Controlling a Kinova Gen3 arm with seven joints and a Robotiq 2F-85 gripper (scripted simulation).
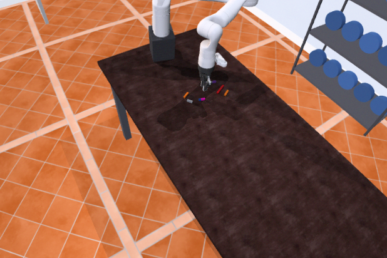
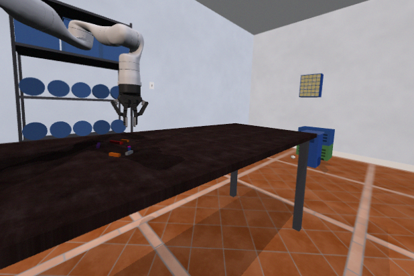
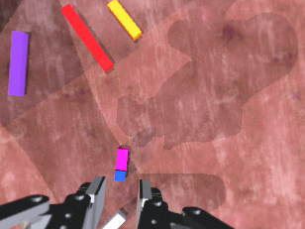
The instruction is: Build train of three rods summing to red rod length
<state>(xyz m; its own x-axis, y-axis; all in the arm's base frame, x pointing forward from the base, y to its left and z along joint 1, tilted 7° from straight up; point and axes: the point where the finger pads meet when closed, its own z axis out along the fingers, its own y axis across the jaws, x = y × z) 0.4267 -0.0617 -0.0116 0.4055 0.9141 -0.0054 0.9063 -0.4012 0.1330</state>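
My hand is 10 cm above the grey rod, 6 cm to the left of it and 4 cm past it. From my hand the other things lie so: red rod: 13 cm to the left, 10 cm below; then blue rod: 10 cm below, 1 cm to the right, 1 cm behind; then magenta rod: 10 cm below.
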